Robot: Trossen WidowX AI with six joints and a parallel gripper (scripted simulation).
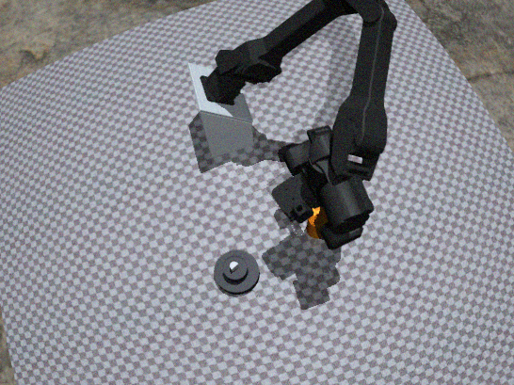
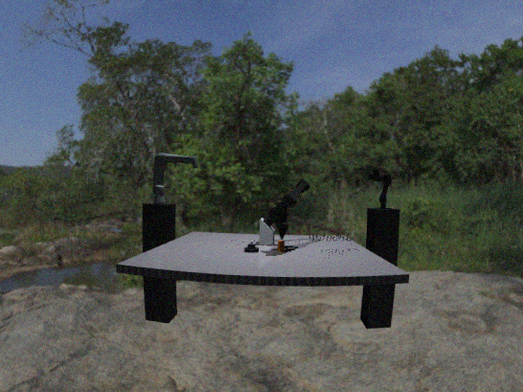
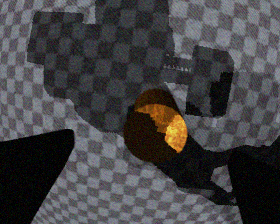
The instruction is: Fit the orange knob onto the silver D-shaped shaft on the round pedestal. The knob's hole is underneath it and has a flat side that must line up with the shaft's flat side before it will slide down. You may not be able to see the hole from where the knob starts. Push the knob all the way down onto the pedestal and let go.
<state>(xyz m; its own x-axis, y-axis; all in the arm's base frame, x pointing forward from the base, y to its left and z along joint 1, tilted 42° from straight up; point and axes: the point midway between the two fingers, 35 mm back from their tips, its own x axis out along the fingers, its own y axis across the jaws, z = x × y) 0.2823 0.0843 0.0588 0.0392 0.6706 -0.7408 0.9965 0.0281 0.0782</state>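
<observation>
The orange knob lies 4 cm below my gripper tip. Round my gripper tip: round dark pedestal (3 cm ahead, 17 cm to the right, 5 cm below).
</observation>
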